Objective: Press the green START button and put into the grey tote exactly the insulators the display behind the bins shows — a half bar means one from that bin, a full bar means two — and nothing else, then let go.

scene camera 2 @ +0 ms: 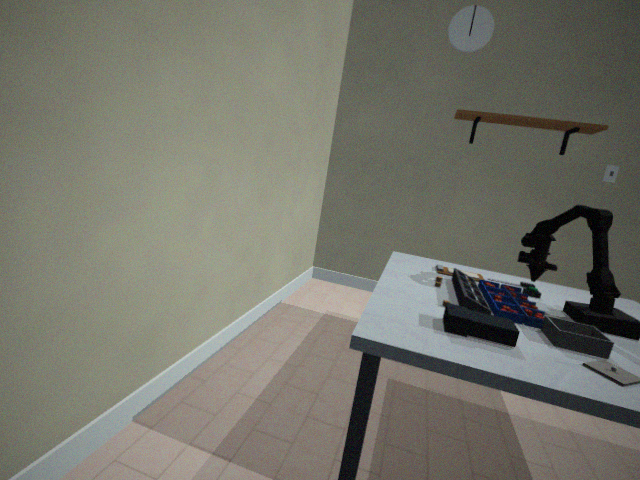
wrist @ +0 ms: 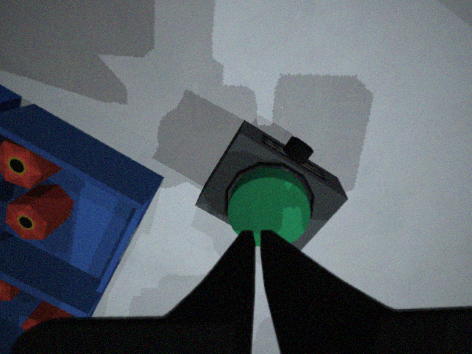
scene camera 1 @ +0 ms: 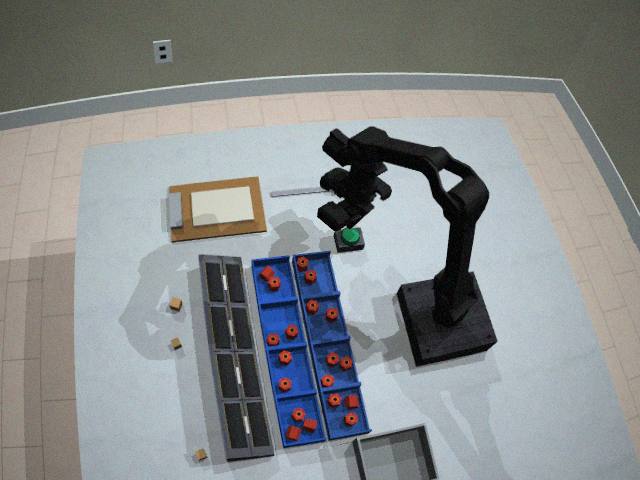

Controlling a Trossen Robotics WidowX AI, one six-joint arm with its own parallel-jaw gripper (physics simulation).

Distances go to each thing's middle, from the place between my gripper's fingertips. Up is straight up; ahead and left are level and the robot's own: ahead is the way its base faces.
I see the green START button (wrist: 259, 183) 1 cm behind my hand and 5 cm below it. From my hand the other things lie so: brown board with cream pad (scene camera 1: 230, 207) 31 cm ahead, 12 cm to the right, 6 cm below; then grey tote (scene camera 1: 411, 445) 1 cm behind, 55 cm to the left, 4 cm below.
